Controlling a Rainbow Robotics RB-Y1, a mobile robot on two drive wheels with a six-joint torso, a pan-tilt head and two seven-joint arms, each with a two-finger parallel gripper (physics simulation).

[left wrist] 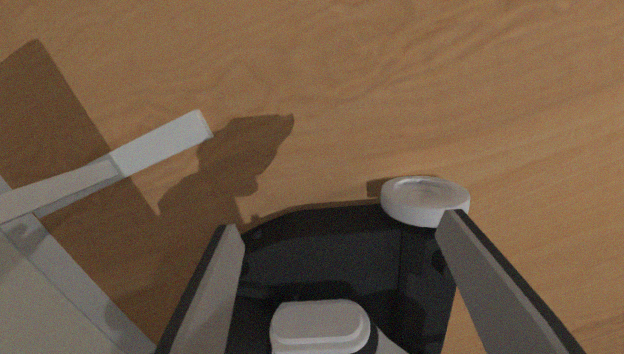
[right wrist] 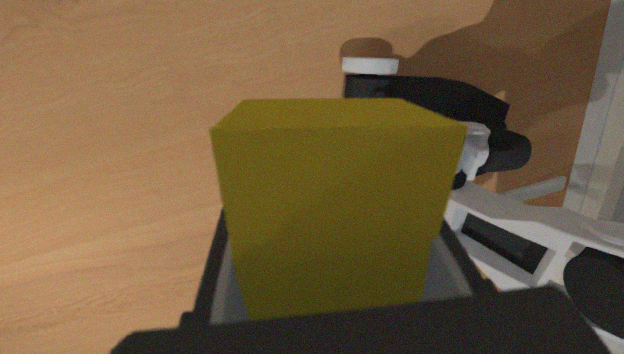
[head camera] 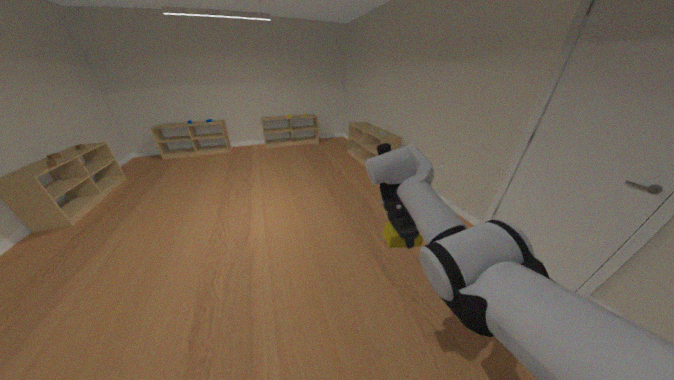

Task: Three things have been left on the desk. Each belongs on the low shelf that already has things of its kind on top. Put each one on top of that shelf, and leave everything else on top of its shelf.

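Places are measured from the robot's base along level axes (x back, y left, z down), in centimetres.
Where they show: left gripper, between the fingertips: (left wrist: pixel 338 229); right gripper, between the fingertips: (right wrist: pixel 320 187) (head camera: pixel 404 239).
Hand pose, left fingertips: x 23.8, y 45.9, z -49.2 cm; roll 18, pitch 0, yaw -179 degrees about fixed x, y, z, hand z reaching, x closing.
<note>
After its pixels a point has its place.
My right gripper (head camera: pixel 404 235) {x -28.7, y -24.6, z -96.2 cm} (right wrist: pixel 334 265) is shut on a yellow block (head camera: pixel 395 237) {x -25.5, y -19.9, z -100.2 cm} (right wrist: pixel 335 200) {x -28.9, y -26.6, z -100.5 cm}, held above the wooden floor. My left gripper (left wrist: pixel 338 229) {x 23.8, y 45.9, z -49.2 cm} is open, with no object between its fingers. A low shelf (head camera: pixel 291 131) {x -435.2, y 66.3, z -31.8 cm} at the back, right of centre, has small yellow things (head camera: pixel 289 116) {x -443.4, y 68.9, z -62.7 cm} on top. A low shelf (head camera: pixel 194 139) {x -378.4, y 248.7, z -33.2 cm} at the back left has small blue things (head camera: pixel 209 120) {x -402.3, y 221.9, z -64.1 cm} on top. A low shelf (head camera: pixel 30 200) {x -155.6, y 296.2, z -37.2 cm} at the left wall has brown things (head camera: pixel 54 159) {x -190.4, y 290.5, z -66.0 cm} on top. A low shelf (head camera: pixel 372 131) {x -310.9, y -85.2, z -61.0 cm} at the right wall is partly hidden by my arm; no objects can be made out on its top.
Wooden floor (head camera: pixel 250 250) {x -118.0, y 68.2, z 0.0 cm} stretches from the robot to the shelves. A door (head camera: pixel 600 150) {x -87.1, y -181.6, z -105.3 cm} with a handle (head camera: pixel 644 187) {x -59.8, y -184.5, z -92.7 cm} is in the right wall. A pale desk foot (left wrist: pixel 160 142) lies at the left of the left wrist view, beside a pale surface at its lower left.
</note>
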